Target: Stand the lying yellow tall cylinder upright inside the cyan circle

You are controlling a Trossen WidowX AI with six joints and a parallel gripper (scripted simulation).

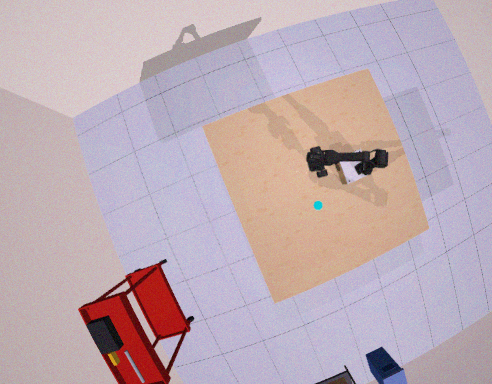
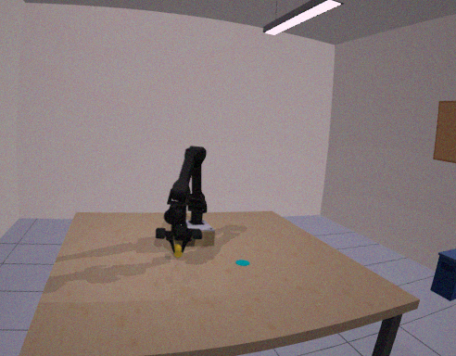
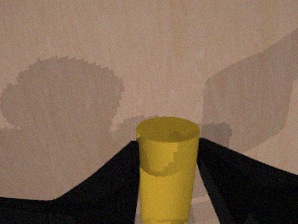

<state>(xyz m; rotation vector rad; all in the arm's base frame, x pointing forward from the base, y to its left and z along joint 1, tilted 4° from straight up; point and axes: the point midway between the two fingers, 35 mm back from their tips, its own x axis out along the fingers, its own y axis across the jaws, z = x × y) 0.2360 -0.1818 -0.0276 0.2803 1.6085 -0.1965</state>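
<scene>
Right now my gripper tip is 12 cm short of the cyan circle, 25 cm to the right of it and 3 cm above it. Round my gripper tip: yellow tall cylinder 2 cm behind, 1 cm to the left.
</scene>
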